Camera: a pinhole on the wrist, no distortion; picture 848 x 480 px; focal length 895.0 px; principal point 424.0 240.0 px. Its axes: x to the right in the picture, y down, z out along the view. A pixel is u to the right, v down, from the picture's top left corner.
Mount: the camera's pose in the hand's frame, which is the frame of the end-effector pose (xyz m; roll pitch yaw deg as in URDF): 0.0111 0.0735 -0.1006 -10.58 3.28 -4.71
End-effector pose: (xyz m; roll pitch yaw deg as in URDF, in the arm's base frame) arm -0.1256 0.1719 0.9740 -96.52 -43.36 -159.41
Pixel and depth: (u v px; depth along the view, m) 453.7 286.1 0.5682
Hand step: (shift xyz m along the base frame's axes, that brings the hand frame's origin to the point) -0.0617 -0.4769 -0.1335
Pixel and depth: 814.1 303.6 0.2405
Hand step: -0.1406 -0.1718 -0.0086
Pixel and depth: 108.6 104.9 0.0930
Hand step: -0.0441 -0.0018 -0.0676
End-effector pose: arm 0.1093 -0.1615 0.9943 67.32 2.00 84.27
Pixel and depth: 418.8 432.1 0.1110
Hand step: -0.0387 0.0278 0.1085
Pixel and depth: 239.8 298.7 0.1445
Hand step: -0.0051 -0.0029 0.1185
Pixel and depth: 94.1 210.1 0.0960
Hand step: -0.0396 -0.0107 0.0825
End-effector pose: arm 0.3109 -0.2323 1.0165 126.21 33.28 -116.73
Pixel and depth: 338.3 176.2 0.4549
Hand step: -0.2947 0.2164 -0.0885
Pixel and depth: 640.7 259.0 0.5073
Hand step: -0.4067 0.1049 -0.1742
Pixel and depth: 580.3 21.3 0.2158
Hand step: -0.1324 0.0250 -0.0531
